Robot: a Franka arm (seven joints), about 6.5 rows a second.
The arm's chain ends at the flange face. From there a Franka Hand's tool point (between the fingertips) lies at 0.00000 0.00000 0.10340 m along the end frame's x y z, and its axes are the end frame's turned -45 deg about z.
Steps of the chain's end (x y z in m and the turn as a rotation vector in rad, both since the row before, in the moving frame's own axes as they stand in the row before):
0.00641, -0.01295, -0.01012, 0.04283, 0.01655, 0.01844
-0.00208, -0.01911, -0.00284, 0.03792, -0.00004, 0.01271
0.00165, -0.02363, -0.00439, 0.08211, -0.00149, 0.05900
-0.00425, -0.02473, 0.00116, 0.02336, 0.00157, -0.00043
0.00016, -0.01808, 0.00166, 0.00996, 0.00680, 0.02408
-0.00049, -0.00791, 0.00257, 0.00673, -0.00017, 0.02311
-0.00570, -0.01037, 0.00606, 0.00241, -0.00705, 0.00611
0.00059, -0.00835, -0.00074, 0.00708, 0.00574, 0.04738
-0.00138, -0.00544, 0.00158, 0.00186, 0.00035, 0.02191
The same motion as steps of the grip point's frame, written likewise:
0.01805, -0.00651, -0.01023, 0.01858, 0.04199, 0.01844
0.01483, -0.01774, -0.00291, 0.02684, 0.02679, 0.01271
0.02394, -0.02147, -0.00474, 0.05911, 0.05701, 0.05900
0.01630, -0.02209, 0.00113, 0.01541, 0.01763, -0.00043
0.01413, -0.01289, 0.00165, 0.00223, 0.01185, 0.02408
0.00573, -0.00644, 0.00257, 0.00488, 0.00464, 0.02311
0.00297, -0.01206, 0.00606, 0.00669, -0.00328, 0.00611
0.00726, -0.00556, -0.00074, 0.00095, 0.00907, 0.04738
0.00303, -0.00493, 0.00158, 0.00107, 0.00156, 0.02191

